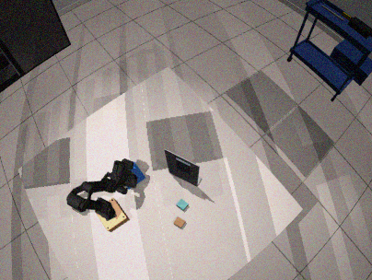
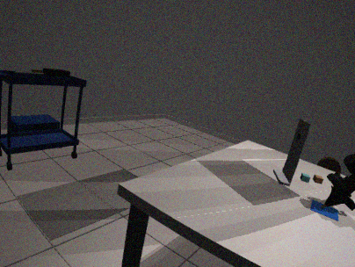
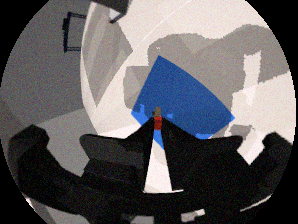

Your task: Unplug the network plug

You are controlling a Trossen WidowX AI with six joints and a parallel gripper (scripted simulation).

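Right now the blue marked square is 2 cm below my gripper tip. Also, from my gripper tip: network plug (right at my gripper tip); teal block (29 cm to the right, 16 cm ahead, 1 cm below); upright dark panel (25 cm ahead, 16 cm to the right, 12 cm above).
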